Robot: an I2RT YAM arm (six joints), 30 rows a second.
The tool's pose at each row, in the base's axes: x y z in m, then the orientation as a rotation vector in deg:
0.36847, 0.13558, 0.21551, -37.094, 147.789, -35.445
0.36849, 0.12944, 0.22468, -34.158, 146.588, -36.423
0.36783, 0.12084, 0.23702, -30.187, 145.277, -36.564
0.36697, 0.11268, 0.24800, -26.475, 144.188, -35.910
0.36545, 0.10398, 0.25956, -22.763, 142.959, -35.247
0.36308, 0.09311, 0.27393, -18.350, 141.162, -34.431
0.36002, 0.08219, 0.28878, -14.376, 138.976, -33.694
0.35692, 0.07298, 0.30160, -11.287, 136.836, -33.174
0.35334, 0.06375, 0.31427, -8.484, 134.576, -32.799
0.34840, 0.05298, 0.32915, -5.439, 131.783, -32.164
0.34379, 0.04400, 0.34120, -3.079, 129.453, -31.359
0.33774, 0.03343, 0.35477, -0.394, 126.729, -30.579
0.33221, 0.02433, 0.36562, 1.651, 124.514, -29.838
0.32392, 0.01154, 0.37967, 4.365, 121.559, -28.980
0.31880, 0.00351, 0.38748, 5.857, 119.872, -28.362
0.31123, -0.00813, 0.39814, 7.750, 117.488, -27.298
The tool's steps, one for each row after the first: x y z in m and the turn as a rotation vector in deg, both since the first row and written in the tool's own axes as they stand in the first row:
0.00066, -0.00951, -0.00556, 1.598, -0.817, 1.921
0.00227, -0.02235, -0.01326, 2.920, -1.981, 4.765
0.00420, -0.03408, -0.02008, 3.610, -3.155, 7.601
0.00677, -0.04631, -0.02753, 4.333, -4.387, 10.473
0.01040, -0.06139, -0.03700, 5.285, -6.075, 13.948
0.01447, -0.07652, -0.04717, 6.343, -8.026, 17.156
0.01825, -0.08926, -0.05625, 7.363, -9.867, 19.703
0.02246, -0.10177, -0.06542, 8.474, -11.749, 22.046
0.02797, -0.11616, -0.07657, 9.661, -14.135, 24.704
0.03306, -0.12781, -0.08582, 10.432, -16.214, 26.879
0.03972, -0.14101, -0.09649, 11.429, -18.559, 29.361
0.04594, -0.15184, -0.10516, 12.140, -20.499, 31.324
0.05544, -0.16628, -0.11660, 13.175, -23.005, 33.933
0.06161, -0.17486, -0.12292, 13.662, -24.474, 35.426
0.07086, -0.18692, -0.13161, 14.171, -26.646, 37.434

